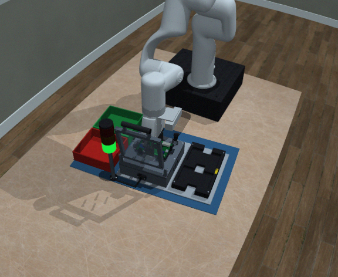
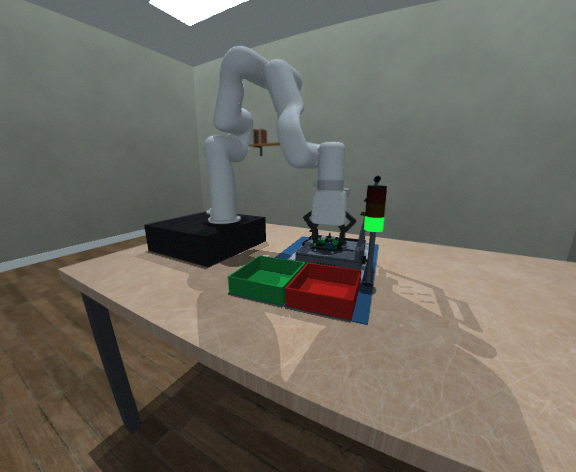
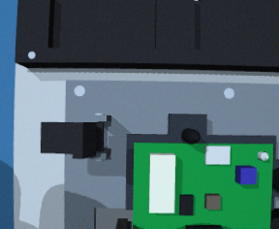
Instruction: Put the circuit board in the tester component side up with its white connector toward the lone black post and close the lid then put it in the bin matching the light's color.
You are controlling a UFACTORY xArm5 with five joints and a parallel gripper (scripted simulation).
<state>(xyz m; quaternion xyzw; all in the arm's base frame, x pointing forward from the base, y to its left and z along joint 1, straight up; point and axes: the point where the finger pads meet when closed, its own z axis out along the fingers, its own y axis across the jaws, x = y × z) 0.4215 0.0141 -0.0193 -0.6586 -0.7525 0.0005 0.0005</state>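
Right now the green circuit board is 1 cm below my hand. From my hand the other things lie so: lid 11 cm ahead, 10 cm above, 2 cm to the left; then red bin 19 cm to the right, 7 cm below, 7 cm ahead; then black latch 7 cm behind, 5 cm to the left, 1 cm above.
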